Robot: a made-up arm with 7 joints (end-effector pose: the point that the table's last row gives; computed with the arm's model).
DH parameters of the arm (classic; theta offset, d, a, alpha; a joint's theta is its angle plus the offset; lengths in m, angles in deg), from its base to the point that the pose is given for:
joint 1: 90 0.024 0.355 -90
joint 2: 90 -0.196 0.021 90
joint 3: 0 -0.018 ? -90
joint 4: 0 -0.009 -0.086 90
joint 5: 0 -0.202 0.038 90
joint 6: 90 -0.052 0.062 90
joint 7: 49.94 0 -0.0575 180
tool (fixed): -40.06 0.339 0 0
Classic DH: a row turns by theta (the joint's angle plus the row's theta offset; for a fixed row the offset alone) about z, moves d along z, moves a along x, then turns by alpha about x.
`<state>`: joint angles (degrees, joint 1 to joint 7).
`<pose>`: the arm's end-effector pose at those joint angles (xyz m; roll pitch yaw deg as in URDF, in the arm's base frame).
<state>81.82 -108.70 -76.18 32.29 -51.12 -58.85 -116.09</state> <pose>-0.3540 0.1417 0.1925 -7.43 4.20 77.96</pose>
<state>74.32 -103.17 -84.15 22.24 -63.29 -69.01 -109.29</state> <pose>-0.3283 0.2164 0.1719 -11.20 4.41 40.55</pose>
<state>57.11 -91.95 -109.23 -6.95 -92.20 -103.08 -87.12</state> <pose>-0.2068 0.1893 0.1181 5.67 15.39 -55.83</pose>
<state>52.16 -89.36 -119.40 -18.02 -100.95 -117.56 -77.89</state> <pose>-0.2279 0.1314 0.0648 13.89 32.55 -81.63</pose>
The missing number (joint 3, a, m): -0.021
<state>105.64 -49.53 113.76 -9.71 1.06 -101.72 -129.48</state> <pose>-0.4701 0.0397 0.0967 21.05 -34.23 -15.98</pose>
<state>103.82 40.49 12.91 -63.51 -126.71 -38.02 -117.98</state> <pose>-0.4133 -0.0466 0.0443 -95.29 -5.27 137.10</pose>
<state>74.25 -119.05 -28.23 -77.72 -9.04 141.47 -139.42</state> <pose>-0.5310 0.6342 0.2688 32.09 -2.27 -165.06</pose>
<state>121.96 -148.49 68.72 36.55 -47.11 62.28 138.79</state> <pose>-0.6362 0.2531 -0.3781 145.78 18.17 -111.14</pose>
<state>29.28 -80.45 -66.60 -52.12 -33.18 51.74 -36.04</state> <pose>0.0482 0.6191 -0.4690 177.18 17.92 -96.98</pose>
